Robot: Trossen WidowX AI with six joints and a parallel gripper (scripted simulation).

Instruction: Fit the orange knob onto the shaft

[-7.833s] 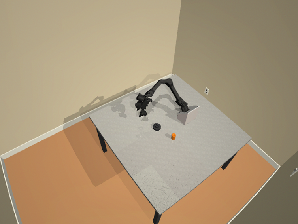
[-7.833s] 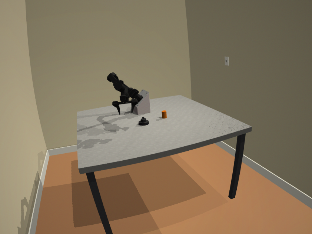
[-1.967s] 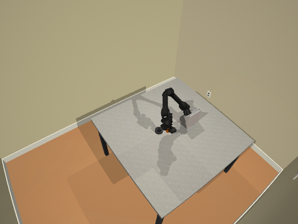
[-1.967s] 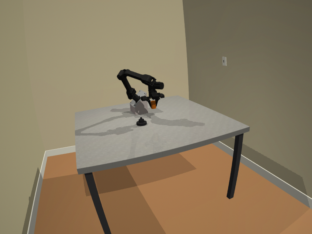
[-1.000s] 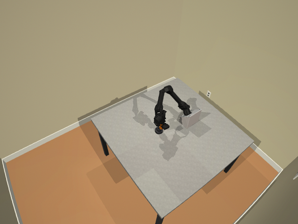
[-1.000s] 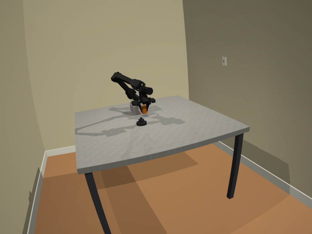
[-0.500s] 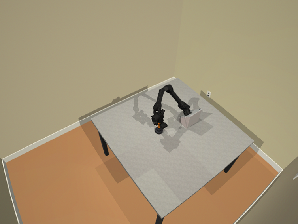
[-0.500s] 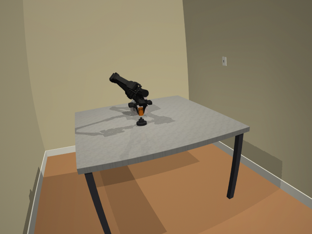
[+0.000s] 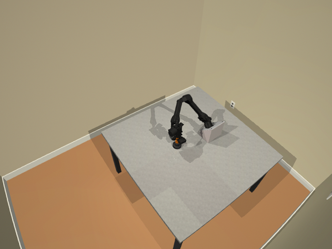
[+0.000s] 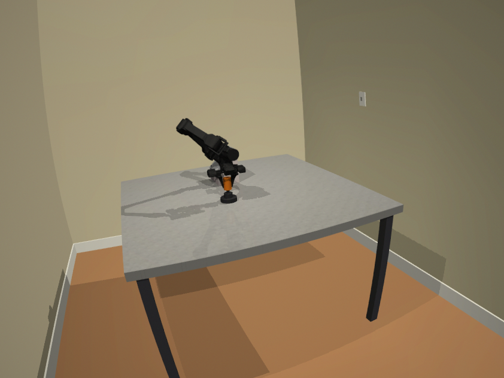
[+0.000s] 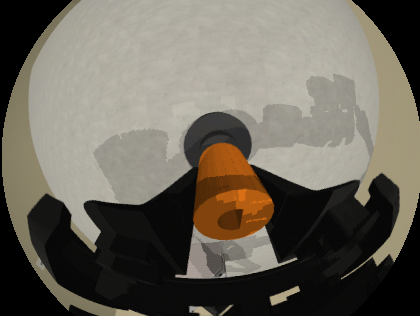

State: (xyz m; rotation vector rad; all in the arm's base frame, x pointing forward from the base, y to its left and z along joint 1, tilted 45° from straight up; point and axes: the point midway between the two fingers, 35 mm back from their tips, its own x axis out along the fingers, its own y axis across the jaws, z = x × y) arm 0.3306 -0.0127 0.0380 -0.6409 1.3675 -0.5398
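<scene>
My gripper tip is 20 mm below the orange knob. From my gripper tip the other things lie so: dark round pedestal (40 mm below).
</scene>
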